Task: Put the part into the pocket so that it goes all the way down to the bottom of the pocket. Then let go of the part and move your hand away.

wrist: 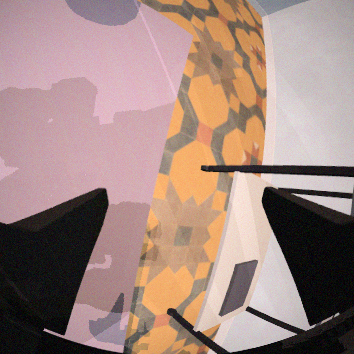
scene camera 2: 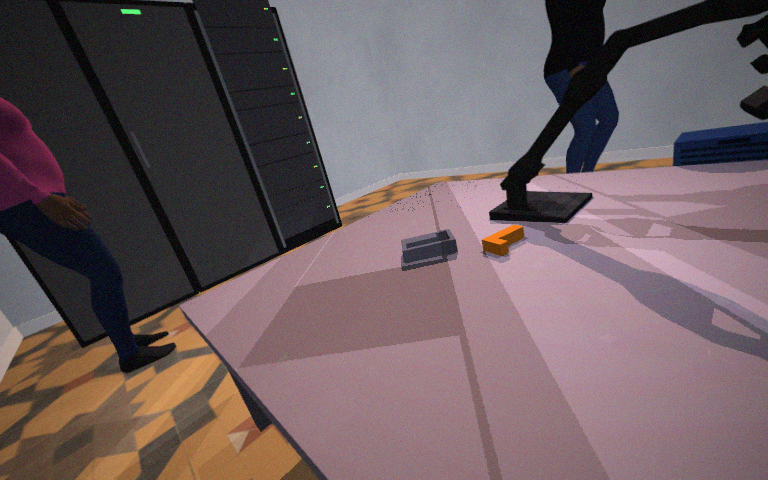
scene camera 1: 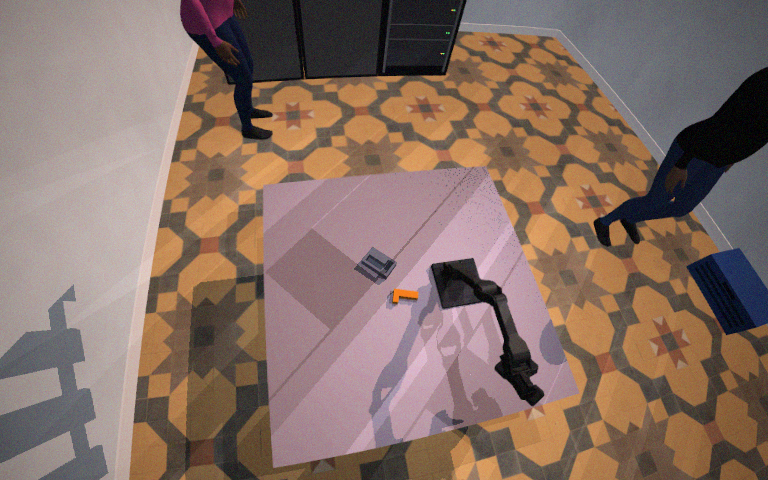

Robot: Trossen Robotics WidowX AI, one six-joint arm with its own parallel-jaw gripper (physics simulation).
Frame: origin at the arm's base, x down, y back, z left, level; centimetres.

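Seen in the pictures: gripper, between the fingertips: (wrist: 186, 195); arm's base, origin of its link: (scene camera 2: 517, 205) (scene camera 1: 448, 272).
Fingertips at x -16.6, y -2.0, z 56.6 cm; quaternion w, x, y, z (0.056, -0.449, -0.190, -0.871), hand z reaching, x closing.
Observation:
Offsets run from my fingertips to a thing's top centre. Level surfaces: height alone.
The part is an orange L-shaped block {dy -22.2, dx +16.0, dz -52.7 cm} (scene camera 1: 406, 294) (scene camera 2: 499, 240). It lies flat on the pink table, between the pocket block and the arm's base. The grey block with the pocket {dy -27.2, dx +15.4, dz -72.5 cm} (scene camera 1: 385, 273) (scene camera 2: 428, 254) sits on the table, with a recess in its top. The part is outside the pocket and apart from the block. My gripper (scene camera 1: 534, 394) (wrist: 186, 195) is open and empty, raised near the table's front right corner in scene camera 1, far from the part. It is partly cut off at the right edge of scene camera 2. The part and pocket do not show in the wrist view.
The arm's black base plate (scene camera 1: 454, 297) (scene camera 2: 540, 213) stands close beside the part. The pink table {dx +19.0 cm} (scene camera 1: 317, 390) (scene camera 2: 368, 384) has its edge below the gripper. Two people, dark cabinets (scene camera 1: 339, 39) (scene camera 2: 141, 141) and a blue box (scene camera 1: 736, 288) stand beyond the table.

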